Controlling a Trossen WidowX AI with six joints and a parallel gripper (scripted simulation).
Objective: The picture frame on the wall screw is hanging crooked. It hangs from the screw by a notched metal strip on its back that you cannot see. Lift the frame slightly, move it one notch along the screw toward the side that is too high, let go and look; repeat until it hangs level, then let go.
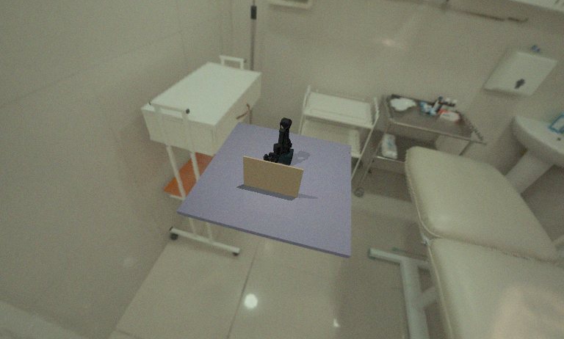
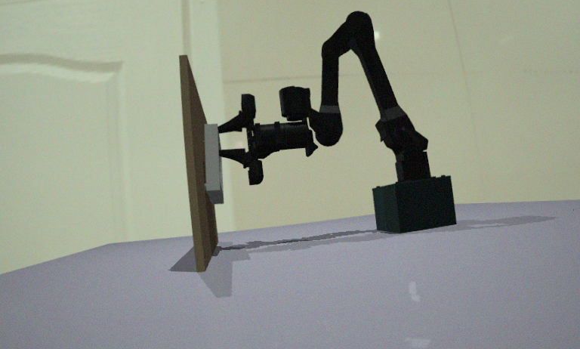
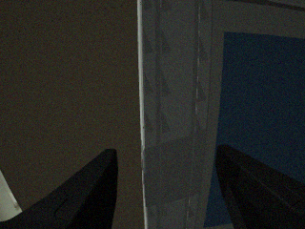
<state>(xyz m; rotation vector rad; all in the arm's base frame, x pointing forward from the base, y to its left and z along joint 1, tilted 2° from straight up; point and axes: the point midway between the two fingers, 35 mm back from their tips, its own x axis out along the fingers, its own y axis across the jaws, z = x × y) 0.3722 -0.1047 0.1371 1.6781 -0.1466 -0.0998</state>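
The picture frame lies 5 cm below my gripper tip and 1 cm to the left of it. Also, from my gripper tip: wall board: 7 cm below, 2 cm ahead, 1 cm to the left.
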